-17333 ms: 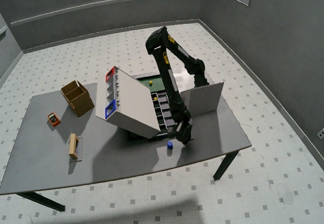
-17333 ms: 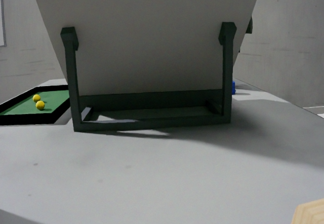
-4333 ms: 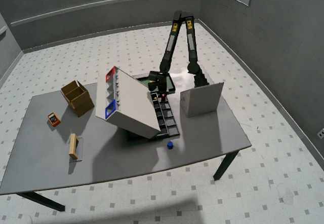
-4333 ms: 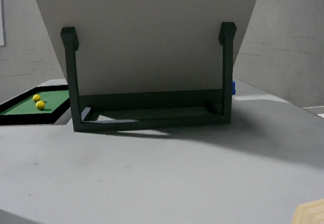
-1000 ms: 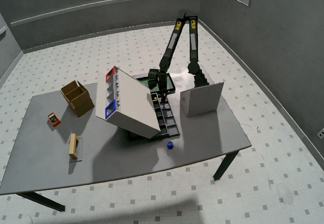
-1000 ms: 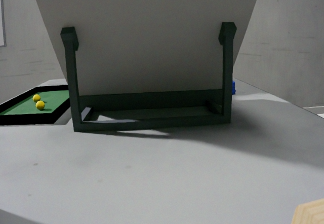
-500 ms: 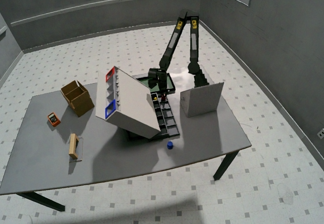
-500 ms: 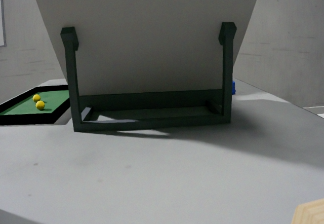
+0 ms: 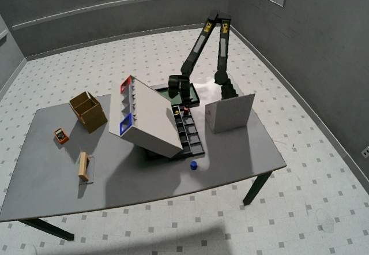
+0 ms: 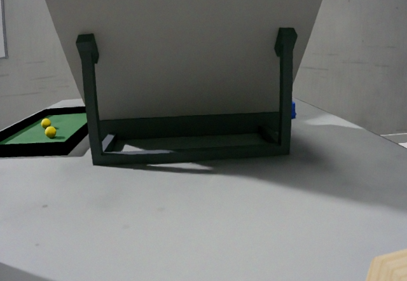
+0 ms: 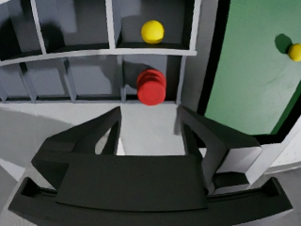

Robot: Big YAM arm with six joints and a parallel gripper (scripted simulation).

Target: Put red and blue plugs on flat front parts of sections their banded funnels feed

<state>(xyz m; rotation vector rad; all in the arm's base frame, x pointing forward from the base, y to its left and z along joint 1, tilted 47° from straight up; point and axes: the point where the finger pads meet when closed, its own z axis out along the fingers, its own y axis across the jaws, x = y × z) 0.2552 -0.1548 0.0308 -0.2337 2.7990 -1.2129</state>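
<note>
Now: hand 90 mm short of the green marble tray, 170 mm to the left of it and 80 mm above it. The rest, counted from my hand: white sloped cover (180 mm ahead, 170 mm to the left, 120 mm above).
</note>
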